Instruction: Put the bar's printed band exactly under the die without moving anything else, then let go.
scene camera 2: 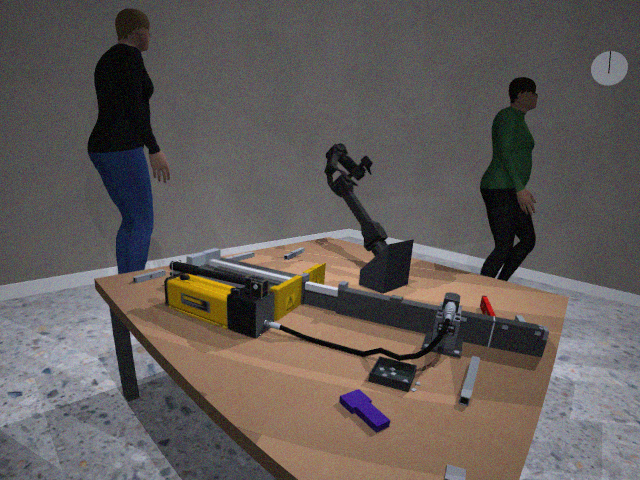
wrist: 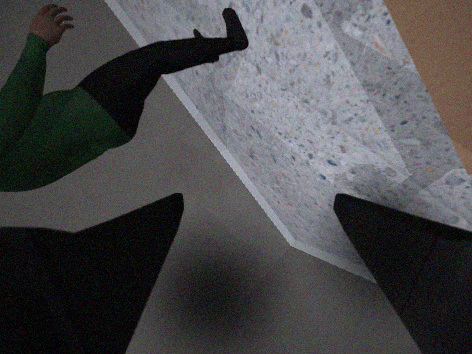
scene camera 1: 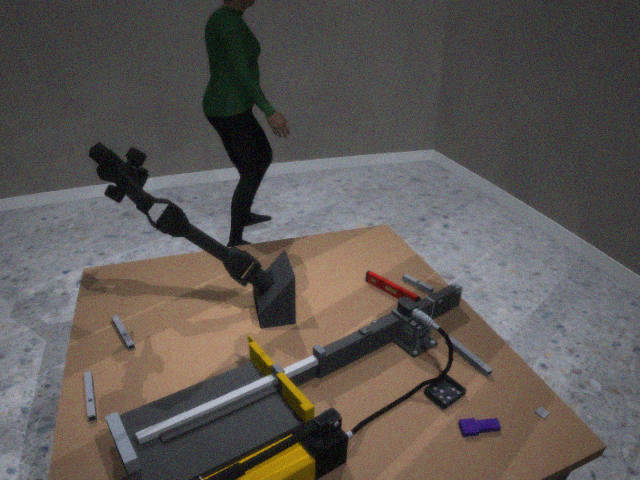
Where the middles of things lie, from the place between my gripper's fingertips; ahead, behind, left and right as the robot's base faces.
Scene:
The yellow and black power unit (scene camera 2: 244,310) is 990 mm ahead of my hand, 390 mm to the left of it and 290 mm below it.

